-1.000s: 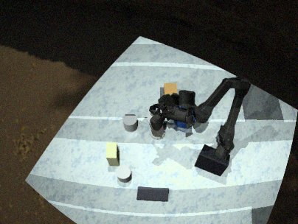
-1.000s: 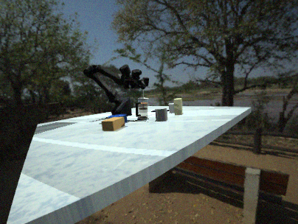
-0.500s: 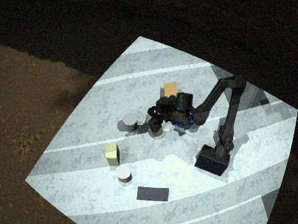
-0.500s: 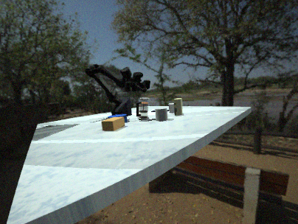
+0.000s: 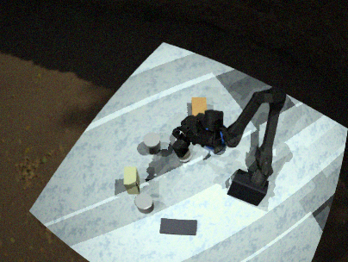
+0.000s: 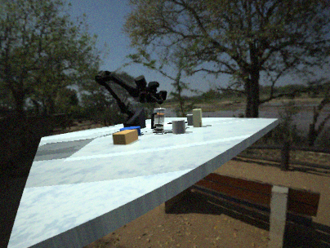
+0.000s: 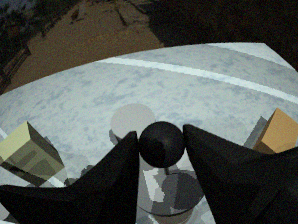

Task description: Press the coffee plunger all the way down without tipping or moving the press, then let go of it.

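Right now the coffee press is 9 cm below my gripper tip, 2 cm to the right of it and 2 cm behind it. Also, from my gripper tip: yellow block 22 cm to the left, 12 cm below, 10 cm ahead; dark flat slab 33 cm to the left, 17 cm below, 15 cm behind.
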